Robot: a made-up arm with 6 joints.
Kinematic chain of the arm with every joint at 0, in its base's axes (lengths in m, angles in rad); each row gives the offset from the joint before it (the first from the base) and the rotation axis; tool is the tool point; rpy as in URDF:
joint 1: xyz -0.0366 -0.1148 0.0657 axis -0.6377 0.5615 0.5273
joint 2: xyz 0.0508 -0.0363 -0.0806 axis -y
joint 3: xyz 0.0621 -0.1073 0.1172 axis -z
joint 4: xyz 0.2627 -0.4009 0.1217 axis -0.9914 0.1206 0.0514
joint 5: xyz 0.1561 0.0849 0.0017 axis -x
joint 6: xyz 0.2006 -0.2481 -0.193 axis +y
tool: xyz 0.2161 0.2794 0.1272 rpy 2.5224 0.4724 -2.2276
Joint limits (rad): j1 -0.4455..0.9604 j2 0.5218..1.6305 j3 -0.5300..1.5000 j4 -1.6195..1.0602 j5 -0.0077..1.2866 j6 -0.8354..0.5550
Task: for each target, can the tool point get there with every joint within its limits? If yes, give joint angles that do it. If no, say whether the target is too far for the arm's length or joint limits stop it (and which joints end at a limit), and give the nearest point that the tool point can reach.
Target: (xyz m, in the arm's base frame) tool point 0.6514 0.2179 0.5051
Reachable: yes | joints 0.8212 0.8471 -0.2301 -0.0505 0.2731 -0.4980
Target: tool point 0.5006 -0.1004 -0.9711
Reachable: no: joint limits stop it (at a limit: joint 1, joint 2, joint 3, joint 5, joint 6) | nearest point 0.8101 0.3619 -0.2065 | short by 0.946 m
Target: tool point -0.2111 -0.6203 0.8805
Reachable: yes | joints -0.0649 1.4263 -0.0429 -0.8604 1.1269 -0.1870
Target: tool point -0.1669 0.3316 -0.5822
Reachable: no: joint limits stop it (at a limit: joint 1, joint 2, joint 3, joint 6) | nearest point 0.6103 0.3066 -0.0230 | short by 0.958 m
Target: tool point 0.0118 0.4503 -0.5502
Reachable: no: joint limits stop it (at a limit: joint 1, joint 2, joint 3, joint 5, joint 6) | nearest point 0.6759 0.4831 -0.1364 | short by 0.783 m
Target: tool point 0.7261 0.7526 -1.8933
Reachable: no: too far | nearest point 0.7772 0.3850 -0.2033 | short by 1.730 m
